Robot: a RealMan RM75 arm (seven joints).
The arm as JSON. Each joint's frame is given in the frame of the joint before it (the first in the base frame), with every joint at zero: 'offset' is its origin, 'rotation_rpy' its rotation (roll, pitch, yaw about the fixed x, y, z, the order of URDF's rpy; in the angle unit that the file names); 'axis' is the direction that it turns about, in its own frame. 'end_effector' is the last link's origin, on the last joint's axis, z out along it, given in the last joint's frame.
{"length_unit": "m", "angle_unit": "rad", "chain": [
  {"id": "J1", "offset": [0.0, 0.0, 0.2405], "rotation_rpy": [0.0, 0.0, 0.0], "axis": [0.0, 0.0, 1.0]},
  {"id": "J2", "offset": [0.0, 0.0, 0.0], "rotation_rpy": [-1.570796, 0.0, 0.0], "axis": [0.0, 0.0, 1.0]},
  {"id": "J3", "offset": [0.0, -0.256, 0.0], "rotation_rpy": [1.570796, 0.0, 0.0], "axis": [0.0, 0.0, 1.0]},
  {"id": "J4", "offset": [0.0, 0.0, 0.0], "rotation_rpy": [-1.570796, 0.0, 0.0], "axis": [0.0, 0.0, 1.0]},
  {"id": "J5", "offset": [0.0, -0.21, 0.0], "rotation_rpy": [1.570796, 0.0, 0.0], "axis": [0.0, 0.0, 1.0]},
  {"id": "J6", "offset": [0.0, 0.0, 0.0], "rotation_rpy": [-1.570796, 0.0, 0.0], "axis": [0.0, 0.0, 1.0]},
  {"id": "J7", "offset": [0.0, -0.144, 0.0], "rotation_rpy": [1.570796, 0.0, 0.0], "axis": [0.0, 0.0, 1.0]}
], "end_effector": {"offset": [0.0, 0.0, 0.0], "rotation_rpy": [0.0, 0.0, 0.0]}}
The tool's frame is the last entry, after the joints.
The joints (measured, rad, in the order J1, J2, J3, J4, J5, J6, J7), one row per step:
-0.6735, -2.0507, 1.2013, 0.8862, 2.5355, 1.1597, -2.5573
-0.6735, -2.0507, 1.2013, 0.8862, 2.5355, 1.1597, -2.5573
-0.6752, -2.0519, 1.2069, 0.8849, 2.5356, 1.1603, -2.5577
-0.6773, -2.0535, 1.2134, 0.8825, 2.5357, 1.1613, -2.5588
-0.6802, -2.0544, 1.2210, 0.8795, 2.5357, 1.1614, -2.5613
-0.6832, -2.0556, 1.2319, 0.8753, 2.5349, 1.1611, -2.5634
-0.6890, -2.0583, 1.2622, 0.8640, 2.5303, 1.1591, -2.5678
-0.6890, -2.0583, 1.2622, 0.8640, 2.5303, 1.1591, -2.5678
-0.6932, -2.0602, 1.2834, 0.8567, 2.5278, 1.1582, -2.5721
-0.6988, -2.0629, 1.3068, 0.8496, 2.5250, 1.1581, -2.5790
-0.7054, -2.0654, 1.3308, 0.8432, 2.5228, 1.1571, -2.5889
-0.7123, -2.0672, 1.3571, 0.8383, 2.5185, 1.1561, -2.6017
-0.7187, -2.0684, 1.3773, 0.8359, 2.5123, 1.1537, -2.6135
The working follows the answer.
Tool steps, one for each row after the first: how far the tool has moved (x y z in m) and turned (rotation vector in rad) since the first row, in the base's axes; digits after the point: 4 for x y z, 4 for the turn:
0.0000, 0.0000, 0.0000, 0.0000, 0.0000, 0.0000
0.0009, -0.0004, -0.0015, -0.0058, 0.0021, -0.0027
0.0018, -0.0010, -0.0035, -0.0132, 0.0041, -0.0045
0.0028, -0.0013, -0.0054, -0.0198, 0.0068, -0.0062
0.0038, -0.0020, -0.0080, -0.0293, 0.0106, -0.0090
0.0059, -0.0043, -0.0149, -0.0541, 0.0200, -0.0159
0.0059, -0.0043, -0.0149, -0.0541, 0.0200, -0.0159
0.0074, -0.0060, -0.0196, -0.0710, 0.0272, -0.0202
0.0096, -0.0078, -0.0248, -0.0894, 0.0343, -0.0243
0.0122, -0.0092, -0.0298, -0.1056, 0.0420, -0.0281
0.0152, -0.0106, -0.0346, -0.1207, 0.0489, -0.0316
0.0185, -0.0110, -0.0381, -0.1290, 0.0511, -0.0350

Tool pose at each row, in the base's axes (x y z in m, rotation vector in rad; rounded; the steps above come from the unrounded poses):
-0.2483, 0.3983, -0.0124, -2.3306, -1.2579, 0.2281
-0.2483, 0.3983, -0.0124, -2.3306, -1.2579, 0.2281
-0.2474, 0.3979, -0.0139, -2.3361, -1.2547, 0.2335
-0.2465, 0.3973, -0.0159, -2.3426, -1.2528, 0.2403
-0.2455, 0.3970, -0.0178, -2.3481, -1.2505, 0.2474
-0.2444, 0.3963, -0.0204, -2.3562, -1.2468, 0.2572
-0.2423, 0.3940, -0.0273, -2.3771, -1.2376, 0.2828
-0.2423, 0.3940, -0.0273, -2.3771, -1.2376, 0.2828
-0.2409, 0.3923, -0.0319, -2.3907, -1.2314, 0.3014
-0.2387, 0.3905, -0.0372, -2.4054, -1.2255, 0.3210
-0.2361, 0.3890, -0.0421, -2.4177, -1.2193, 0.3400
-0.2331, 0.3877, -0.0470, -2.4291, -1.2136, 0.3575
-0.2297, 0.3873, -0.0505, -2.4370, -1.2093, 0.3648

